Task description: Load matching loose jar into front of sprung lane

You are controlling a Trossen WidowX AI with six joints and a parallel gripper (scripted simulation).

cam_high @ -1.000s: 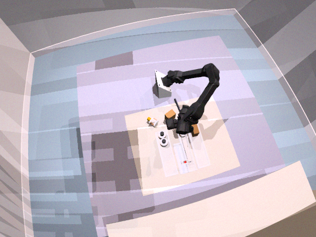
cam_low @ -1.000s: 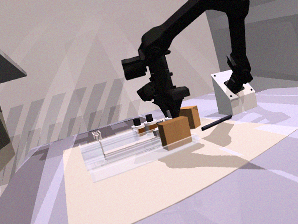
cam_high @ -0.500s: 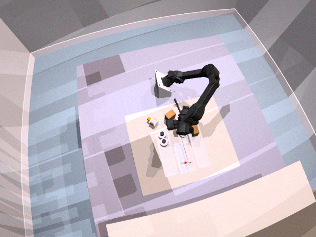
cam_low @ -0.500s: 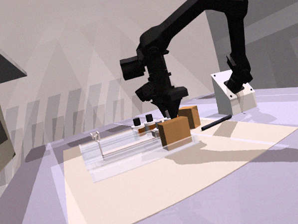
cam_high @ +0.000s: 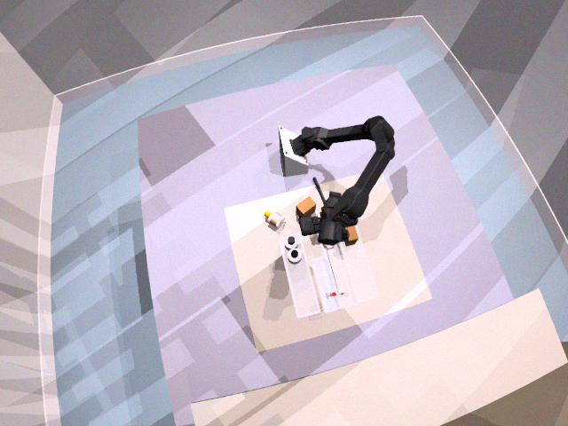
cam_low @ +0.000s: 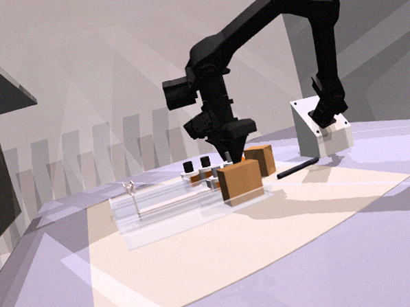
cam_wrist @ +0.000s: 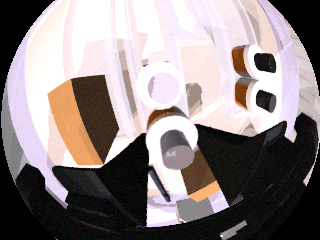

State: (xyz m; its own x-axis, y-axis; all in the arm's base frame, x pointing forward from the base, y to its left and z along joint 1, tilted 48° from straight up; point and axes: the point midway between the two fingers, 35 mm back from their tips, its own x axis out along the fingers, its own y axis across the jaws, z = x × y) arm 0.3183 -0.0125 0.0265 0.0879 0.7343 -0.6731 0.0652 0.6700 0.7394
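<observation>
Right now the black rod is 16 cm behind my gripper tip, 5 cm below it and 4 cm to the left of it. The rest, counted from my gripper tip: pusher plate 15 cm ahead, 4 cm to the right.
</observation>
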